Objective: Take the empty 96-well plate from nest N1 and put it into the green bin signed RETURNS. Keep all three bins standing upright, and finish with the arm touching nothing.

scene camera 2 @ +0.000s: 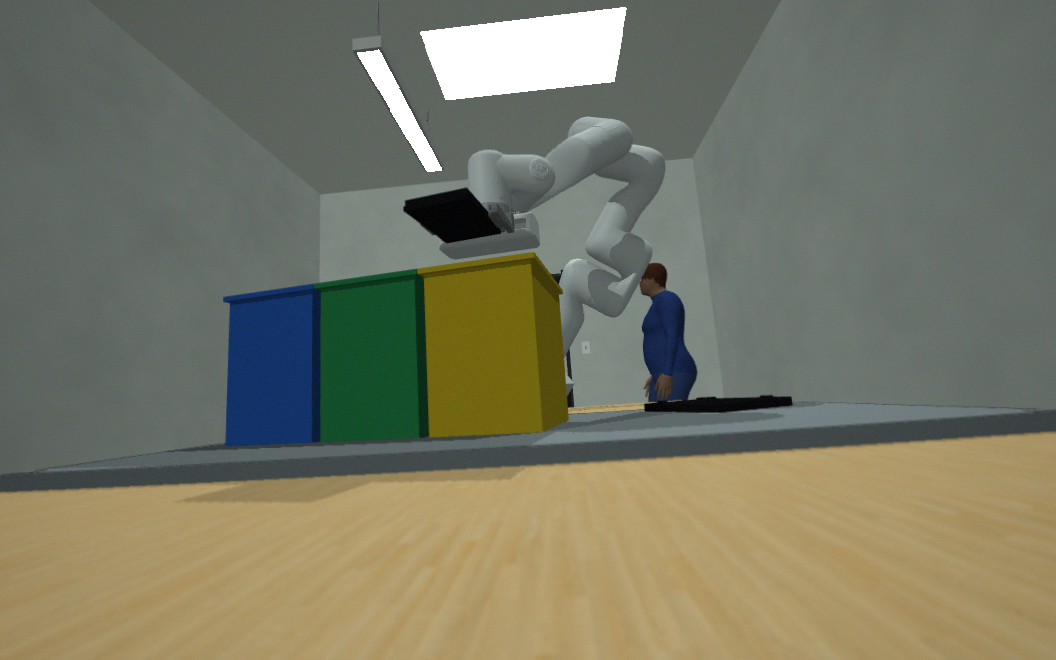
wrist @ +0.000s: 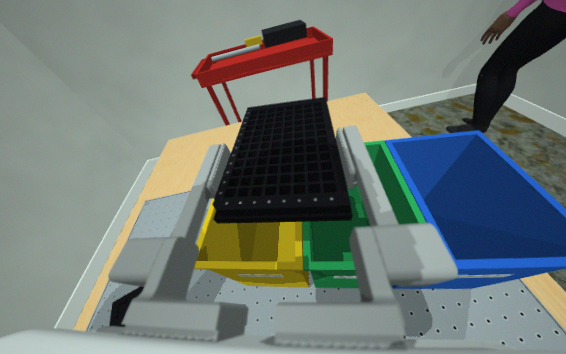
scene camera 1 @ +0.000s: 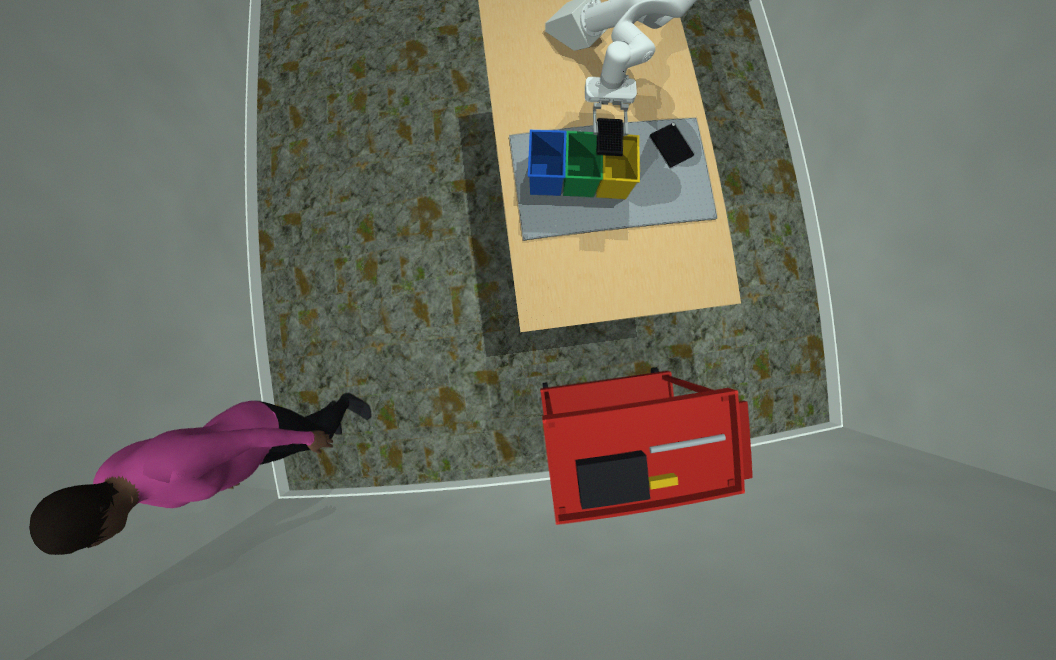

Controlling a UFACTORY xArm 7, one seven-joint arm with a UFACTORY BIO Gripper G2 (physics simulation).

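Seen in the pictures: hand, its tool point: (scene camera 2: pixel 463 221) (wrist: pixel 279 164) (scene camera 1: pixel 610 128); arm's base, origin of its link: (scene camera 1: pixel 592 19).
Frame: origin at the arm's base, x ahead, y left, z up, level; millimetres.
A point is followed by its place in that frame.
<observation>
My gripper (scene camera 1: pixel 610 129) @(x 609, y -73, z 172 mm) (wrist: pixel 282 162) @(x 609, y -73, z 172 mm) is shut on the black 96-well plate (scene camera 1: pixel 609 143) @(x 660, y -85, z 169 mm) (scene camera 2: pixel 451 217) @(x 652, y -80, z 160 mm) (wrist: pixel 280 182) @(x 593, y -71, z 171 mm), one finger along each long side. The plate is tilted, above bin-rim height. In the wrist view it overlaps the yellow bin (scene camera 1: pixel 619 189) @(x 747, y -24, z -21 mm) (scene camera 2: pixel 482 350) @(x 746, y -33, z -28 mm) (wrist: pixel 295 240) @(x 592, y -68, z 67 mm) and part of the green bin (scene camera 1: pixel 582 186) @(x 722, y -161, z -14 mm) (scene camera 2: pixel 369 358) @(x 723, y -162, z -25 mm) (wrist: pixel 330 245) @(x 632, y -125, z -110 mm). The blue bin (scene camera 1: pixel 546 186) @(x 699, y -292, z -28 mm) (scene camera 2: pixel 272 373) @(x 700, y -289, z -32 mm) (wrist: pixel 500 200) @(x 601, y -335, z 27 mm) stands on the green bin's other side. All three bins are upright. The signs are not readable. The black nest (scene camera 1: pixel 671 145) @(x 549, y 252, z -101 mm) (scene camera 2: pixel 720 404) @(x 640, y 236, z -103 mm) (wrist: pixel 121 307) @(x 585, y 315, z -101 mm) lies beyond the yellow bin.
The bins and nest stand on a grey perforated board (scene camera 1: pixel 576 221) @(x 823, y -189, z -112 mm) (scene camera 2: pixel 623 447) @(x 871, y 83, z -117 mm) (wrist: pixel 500 305) @(x 494, y -346, z -112 mm) on the wooden table (scene camera 1: pixel 623 272) @(x 1046, y -33, z -125 mm) (scene camera 2: pixel 545 560) @(x 1054, y 32, z -126 mm) (wrist: pixel 355 110) @(x 1106, y -374, z -126 mm). A red cart (scene camera 1: pixel 646 420) (wrist: pixel 270 62) stands past the table end. A person in pink (scene camera 1: pixel 186 459) is on the floor side.
</observation>
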